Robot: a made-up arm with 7 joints. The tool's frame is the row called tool.
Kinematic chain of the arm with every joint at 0, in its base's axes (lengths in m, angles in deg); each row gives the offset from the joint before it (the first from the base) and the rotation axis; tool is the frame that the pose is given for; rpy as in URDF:
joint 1: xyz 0 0 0.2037 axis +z
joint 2: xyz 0 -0.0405 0.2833 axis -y
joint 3: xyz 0 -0.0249 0.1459 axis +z
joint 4: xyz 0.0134 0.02 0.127 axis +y
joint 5: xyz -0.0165 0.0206 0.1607 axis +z
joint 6: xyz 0 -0.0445 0.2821 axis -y
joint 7: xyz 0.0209 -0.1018 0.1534 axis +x
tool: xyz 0 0 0 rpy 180 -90 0
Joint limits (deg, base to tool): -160..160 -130..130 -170..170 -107..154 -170..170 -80..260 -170..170
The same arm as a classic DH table. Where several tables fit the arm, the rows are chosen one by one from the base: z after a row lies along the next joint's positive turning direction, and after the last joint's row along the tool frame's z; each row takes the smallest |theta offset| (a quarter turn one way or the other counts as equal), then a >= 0, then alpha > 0; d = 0 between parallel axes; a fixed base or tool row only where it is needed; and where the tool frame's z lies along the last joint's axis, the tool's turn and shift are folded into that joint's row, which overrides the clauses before.
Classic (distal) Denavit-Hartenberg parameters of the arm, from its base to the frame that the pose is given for. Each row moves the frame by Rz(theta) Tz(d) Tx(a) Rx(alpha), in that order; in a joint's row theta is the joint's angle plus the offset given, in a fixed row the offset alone. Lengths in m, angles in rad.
joint 1: a 0  alpha 1.5708  d 0.487  theta0 0
joint 2: a 0  alpha -1.5708  d 0.0654  theta0 0
joint 3: a 0.0134  alpha -1.5708  d 0.2729  theta0 0
joint 4: a -0.0165  alpha 1.5708  d 0.0406  theta0 0
joint 5: a 0  alpha 1.5708  d 0.4428  theta0 0
joint 6: a 0.1534  alpha 1.5708  d 0.1463  theta0 1.5708
joint 7: a 0  alpha 0  d 0.0209  theta0 0
Joint limits (rad, base to tool): -2.7925..2.7925 -2.2689..2.2689 -2.9671..2.9671 -1.8675..2.6878 -2.9671..2.9671 -1.3963..4.5379 -2.9671..2.9671

